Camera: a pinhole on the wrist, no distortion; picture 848 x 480 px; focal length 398.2 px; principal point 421.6 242.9 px. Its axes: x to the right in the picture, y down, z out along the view. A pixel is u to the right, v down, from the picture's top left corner.
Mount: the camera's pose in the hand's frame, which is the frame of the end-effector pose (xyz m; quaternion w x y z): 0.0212 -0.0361 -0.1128 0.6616 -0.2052 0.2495 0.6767
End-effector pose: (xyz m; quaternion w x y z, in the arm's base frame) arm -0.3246 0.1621 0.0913 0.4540 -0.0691 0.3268 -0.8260
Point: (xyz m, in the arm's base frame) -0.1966 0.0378 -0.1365
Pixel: 795 170
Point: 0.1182 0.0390 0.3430
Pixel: 329 425
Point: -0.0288 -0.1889 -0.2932
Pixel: 779 113
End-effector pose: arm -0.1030 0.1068 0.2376 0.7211 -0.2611 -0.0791 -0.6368
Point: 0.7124 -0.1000 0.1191
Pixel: 822 80
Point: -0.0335 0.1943 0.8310
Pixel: 60 138
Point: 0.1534 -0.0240 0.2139
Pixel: 690 46
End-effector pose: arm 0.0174 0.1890 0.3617 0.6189 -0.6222 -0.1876 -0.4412
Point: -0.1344 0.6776 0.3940
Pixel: outside the picture
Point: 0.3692 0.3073 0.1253
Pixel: 554 301
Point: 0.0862 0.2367 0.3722
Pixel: 316 249
